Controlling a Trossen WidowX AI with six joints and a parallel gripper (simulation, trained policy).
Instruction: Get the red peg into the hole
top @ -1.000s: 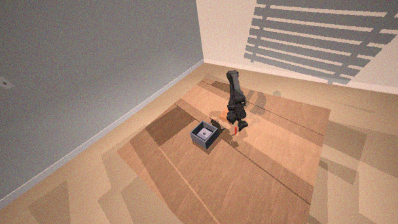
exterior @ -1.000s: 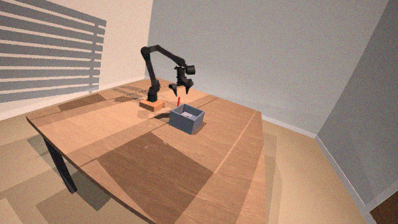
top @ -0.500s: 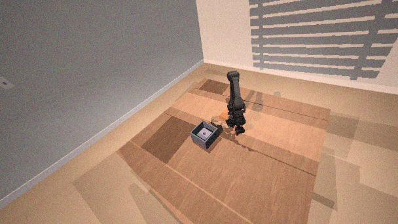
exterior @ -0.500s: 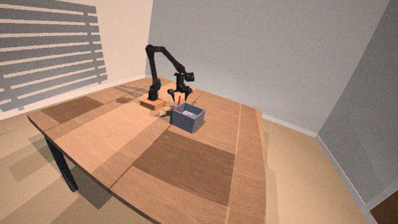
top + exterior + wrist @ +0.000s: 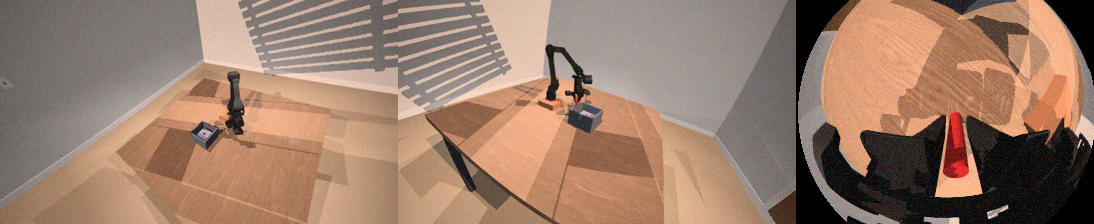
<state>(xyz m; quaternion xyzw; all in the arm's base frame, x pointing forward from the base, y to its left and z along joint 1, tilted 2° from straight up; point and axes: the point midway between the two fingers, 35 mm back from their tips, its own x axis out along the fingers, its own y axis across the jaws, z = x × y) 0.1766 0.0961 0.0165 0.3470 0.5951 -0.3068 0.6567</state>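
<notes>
Now: the pale plate 140 mm ahead of my gripper tip, 200 mm to the right of it and 30 mm above it. Also, from my gripper tip: blue-grey box 140 mm ahead, 200 mm to the right, 10 mm above; then red peg 20 mm above.
</notes>
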